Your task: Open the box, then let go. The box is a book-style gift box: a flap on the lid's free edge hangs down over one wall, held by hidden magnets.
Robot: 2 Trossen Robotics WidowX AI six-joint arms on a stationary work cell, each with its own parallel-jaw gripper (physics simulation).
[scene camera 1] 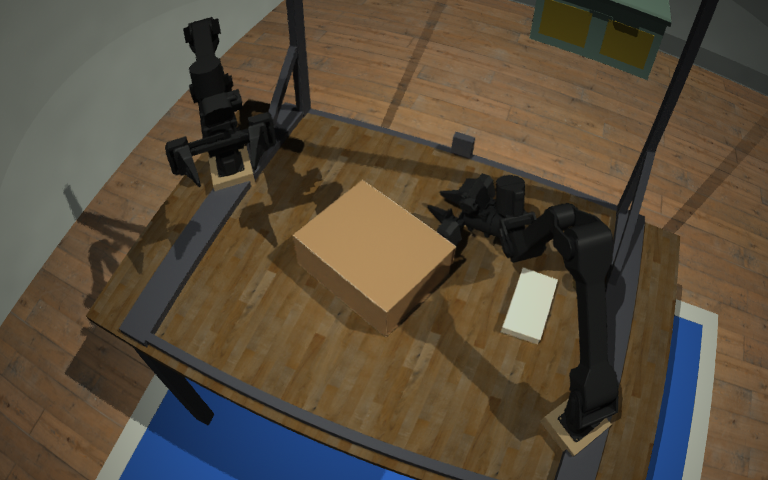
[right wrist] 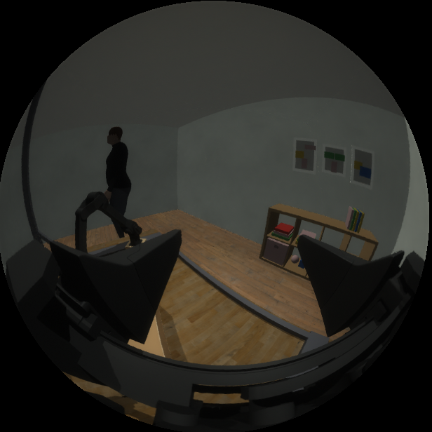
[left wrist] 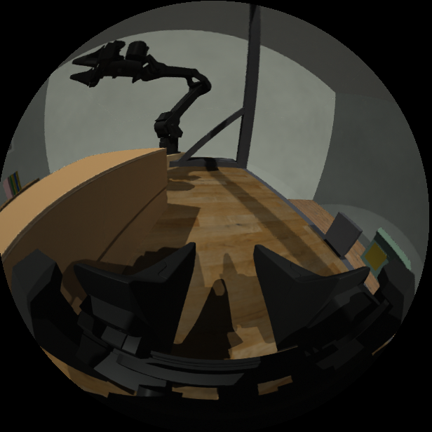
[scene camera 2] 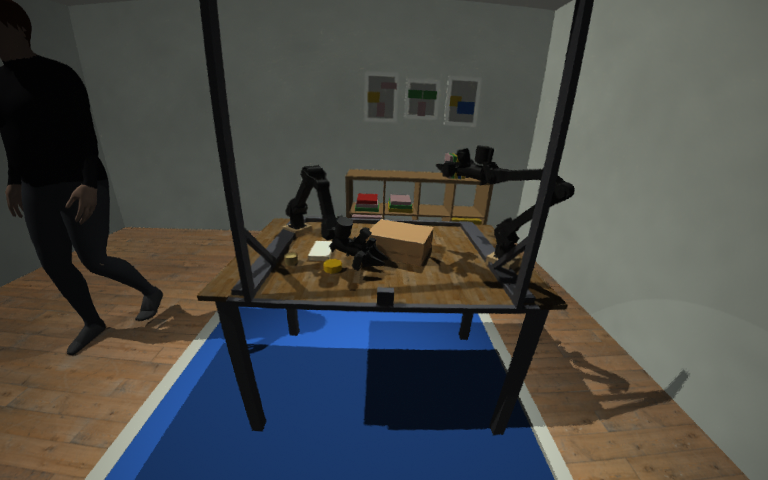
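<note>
The tan box stands on the table with its lid down. In the left wrist view a dark seam runs along its near wall; the upper panel above it looks like the flap, flat against the wall. My left gripper is partly open and empty, low over the table beside that wall; the wall is to the left of its fingers in the left wrist view. My right gripper is wide open and empty, raised high and away from the box.
A white block lies near the left arm. A yellow disc and a small tan cylinder stand on the table. A dark cube sits at the table's edge rail. Frame posts rise at the corners.
</note>
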